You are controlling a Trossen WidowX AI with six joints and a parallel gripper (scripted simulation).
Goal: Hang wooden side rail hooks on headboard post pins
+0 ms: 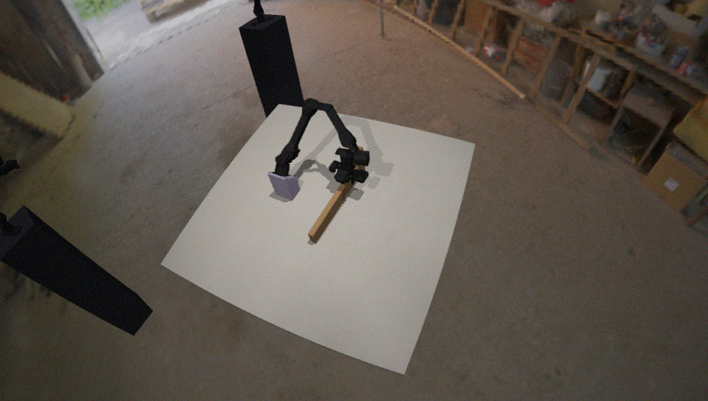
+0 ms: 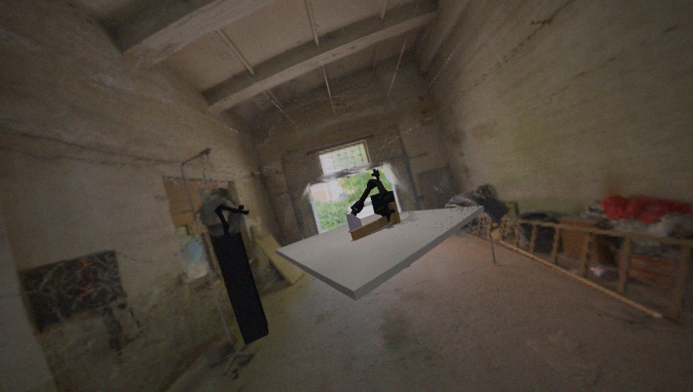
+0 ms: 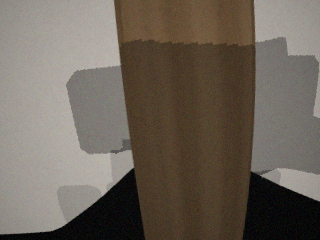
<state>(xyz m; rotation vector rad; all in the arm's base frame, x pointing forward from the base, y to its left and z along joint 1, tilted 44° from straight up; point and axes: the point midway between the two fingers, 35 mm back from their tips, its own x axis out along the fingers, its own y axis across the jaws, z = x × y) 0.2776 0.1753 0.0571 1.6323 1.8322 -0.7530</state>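
My gripper tip is now 10 mm past the headboard post, 100 mm to the right of it and 40 mm below it.
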